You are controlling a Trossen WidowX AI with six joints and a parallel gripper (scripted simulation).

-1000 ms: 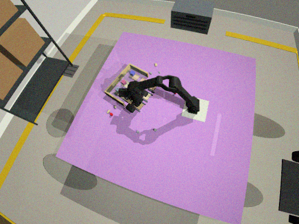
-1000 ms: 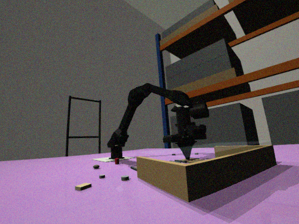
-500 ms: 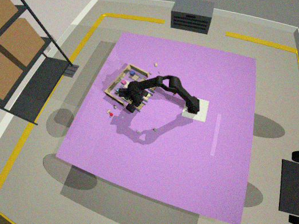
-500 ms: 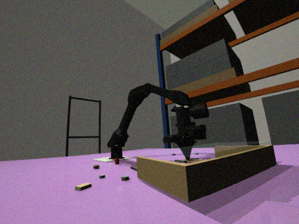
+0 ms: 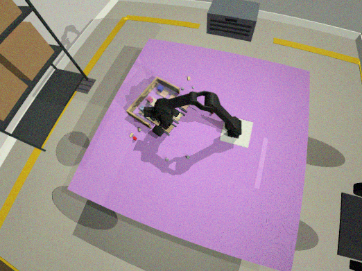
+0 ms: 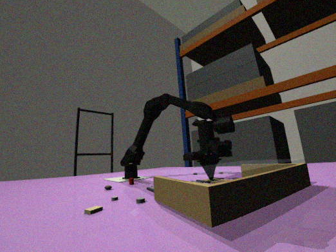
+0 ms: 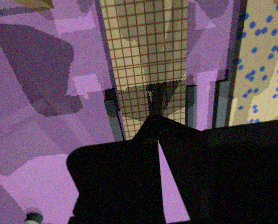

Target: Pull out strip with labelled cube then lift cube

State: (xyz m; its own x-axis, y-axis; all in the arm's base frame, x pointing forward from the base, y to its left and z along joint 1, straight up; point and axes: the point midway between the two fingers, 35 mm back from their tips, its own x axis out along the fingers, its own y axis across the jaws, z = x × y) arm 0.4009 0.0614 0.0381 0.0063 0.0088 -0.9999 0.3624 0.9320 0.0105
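My gripper tip is 9 cm short of the tan grid-patterned strip and 4 cm to the left of it. The rest, counted from my gripper tip: blue-dotted strip 13 cm to the right, 6 cm ahead; labelled cube 20 cm ahead, 9 cm to the right, 2 cm above.
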